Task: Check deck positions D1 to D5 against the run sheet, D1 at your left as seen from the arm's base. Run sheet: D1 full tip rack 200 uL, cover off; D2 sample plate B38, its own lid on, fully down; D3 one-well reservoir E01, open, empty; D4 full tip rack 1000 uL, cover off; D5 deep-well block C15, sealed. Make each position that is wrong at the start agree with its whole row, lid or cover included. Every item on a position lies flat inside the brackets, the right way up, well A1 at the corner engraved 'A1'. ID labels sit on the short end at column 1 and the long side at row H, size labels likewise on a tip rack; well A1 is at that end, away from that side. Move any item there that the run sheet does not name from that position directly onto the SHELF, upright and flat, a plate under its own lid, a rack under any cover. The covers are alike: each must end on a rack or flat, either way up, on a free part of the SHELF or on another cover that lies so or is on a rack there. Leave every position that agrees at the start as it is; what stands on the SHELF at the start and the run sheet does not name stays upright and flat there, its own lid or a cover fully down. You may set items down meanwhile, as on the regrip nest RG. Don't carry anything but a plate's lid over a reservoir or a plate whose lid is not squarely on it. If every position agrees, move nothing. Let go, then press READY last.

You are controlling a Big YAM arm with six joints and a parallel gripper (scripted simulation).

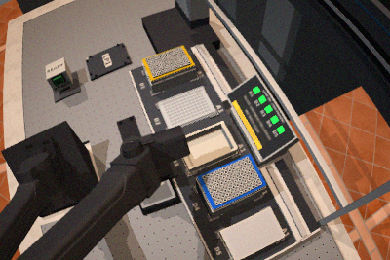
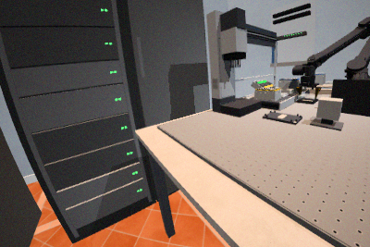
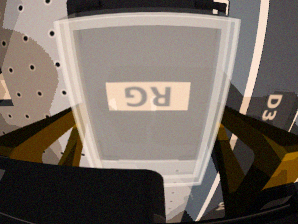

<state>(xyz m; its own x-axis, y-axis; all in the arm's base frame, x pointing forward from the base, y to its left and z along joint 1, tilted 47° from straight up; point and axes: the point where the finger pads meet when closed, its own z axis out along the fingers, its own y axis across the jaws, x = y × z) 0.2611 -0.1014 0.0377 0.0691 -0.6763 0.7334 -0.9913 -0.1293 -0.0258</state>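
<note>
Now: the black regrip nest 30 mm below my hand. From my hand the other things lie so: one-well reservoir 160 mm ahead, 30 mm to the left, 20 mm above; sealed block 180 mm ahead, 220 mm to the right, 40 mm above; blue-framed tip rack 170 mm ahead, 90 mm to the right, 80 mm above.
</note>
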